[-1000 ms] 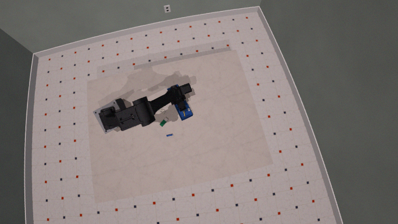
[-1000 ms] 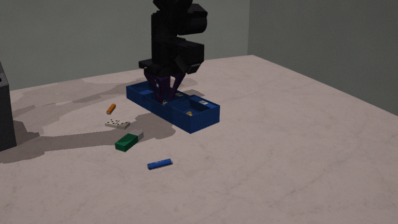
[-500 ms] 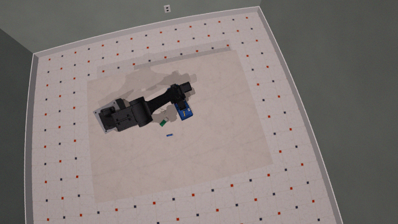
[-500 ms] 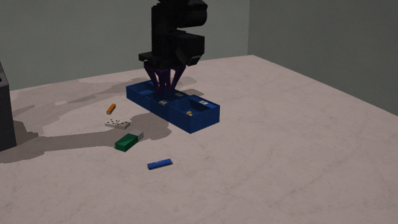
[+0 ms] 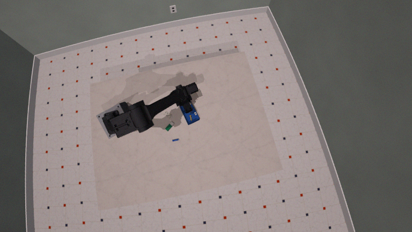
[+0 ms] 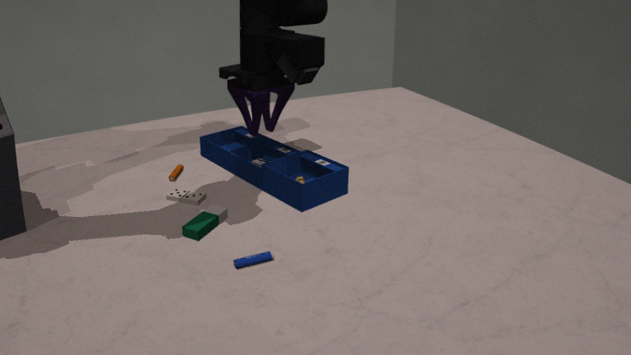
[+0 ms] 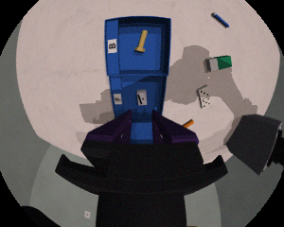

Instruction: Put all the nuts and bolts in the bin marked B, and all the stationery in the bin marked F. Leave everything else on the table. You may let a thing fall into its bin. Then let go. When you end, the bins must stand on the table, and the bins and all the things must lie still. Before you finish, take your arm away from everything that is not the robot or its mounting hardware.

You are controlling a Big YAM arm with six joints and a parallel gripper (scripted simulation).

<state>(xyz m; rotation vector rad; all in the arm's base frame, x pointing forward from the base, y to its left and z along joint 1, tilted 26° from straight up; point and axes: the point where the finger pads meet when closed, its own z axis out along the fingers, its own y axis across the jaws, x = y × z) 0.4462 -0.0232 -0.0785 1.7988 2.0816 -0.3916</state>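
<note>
The blue three-part bin lies 1 cm ahead of my hand and 5 cm below it. Round my hand: brass bolt 1 cm ahead, 9 cm to the right, 6 cm below; then orange cylinder 11 cm behind, 6 cm to the left, 7 cm below; then grey metal piece 6 cm below.
</note>
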